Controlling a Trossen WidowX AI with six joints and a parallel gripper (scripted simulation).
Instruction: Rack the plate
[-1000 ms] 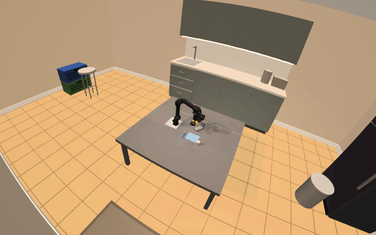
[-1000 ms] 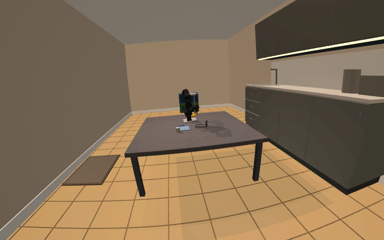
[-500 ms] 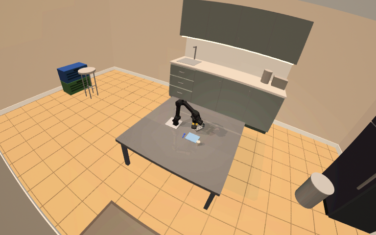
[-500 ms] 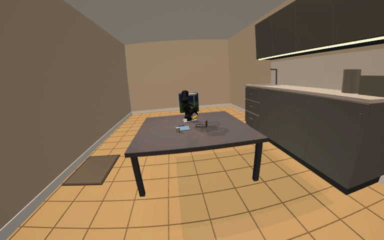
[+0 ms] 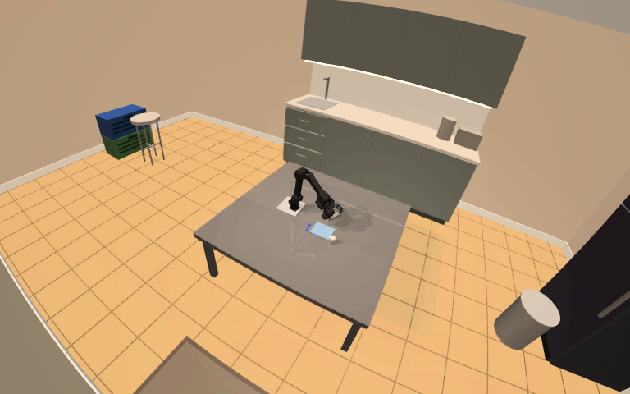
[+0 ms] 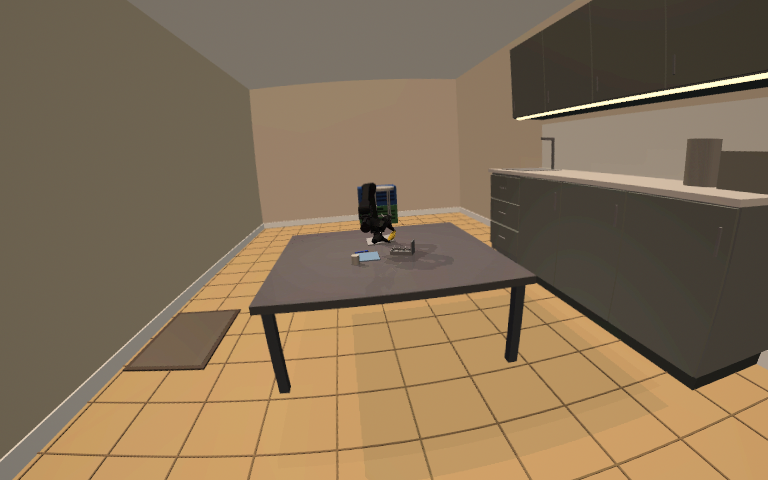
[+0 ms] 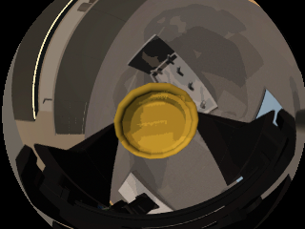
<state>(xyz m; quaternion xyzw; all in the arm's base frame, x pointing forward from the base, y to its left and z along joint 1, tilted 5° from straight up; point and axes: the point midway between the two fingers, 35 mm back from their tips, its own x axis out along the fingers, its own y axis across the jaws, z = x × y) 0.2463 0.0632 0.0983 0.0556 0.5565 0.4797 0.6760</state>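
The grey dish rack lies 40 mm ahead of my gripper tip, 50 mm to the left of it and 70 mm below it. The rest, counted from my gripper tip: orange plate 10 mm to the right; blue utensil 40 mm behind, 190 mm to the right, 90 mm below; beige cup 170 mm ahead, 220 mm to the right, 70 mm below.
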